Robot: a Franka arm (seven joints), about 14 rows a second.
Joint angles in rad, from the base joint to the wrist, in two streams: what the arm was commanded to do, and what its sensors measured. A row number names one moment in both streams.
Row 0, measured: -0.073, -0.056, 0.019, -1.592, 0.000, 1.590, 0.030
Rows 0 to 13, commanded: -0.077, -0.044, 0.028, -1.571, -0.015, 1.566, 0.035; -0.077, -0.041, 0.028, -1.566, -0.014, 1.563, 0.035; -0.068, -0.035, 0.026, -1.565, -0.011, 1.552, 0.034; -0.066, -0.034, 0.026, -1.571, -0.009, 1.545, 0.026; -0.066, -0.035, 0.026, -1.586, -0.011, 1.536, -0.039; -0.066, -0.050, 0.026, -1.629, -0.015, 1.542, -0.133; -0.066, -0.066, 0.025, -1.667, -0.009, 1.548, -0.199; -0.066, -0.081, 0.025, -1.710, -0.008, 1.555, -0.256; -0.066, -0.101, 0.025, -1.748, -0.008, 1.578, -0.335; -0.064, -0.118, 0.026, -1.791, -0.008, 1.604, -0.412; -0.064, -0.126, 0.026, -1.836, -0.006, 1.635, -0.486; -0.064, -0.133, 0.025, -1.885, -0.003, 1.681, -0.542; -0.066, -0.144, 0.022, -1.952, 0.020, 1.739, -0.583; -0.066, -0.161, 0.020, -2.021, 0.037, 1.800, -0.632
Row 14, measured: -0.068, -0.091, 0.027, -1.863, 0.008, 1.693, -0.532
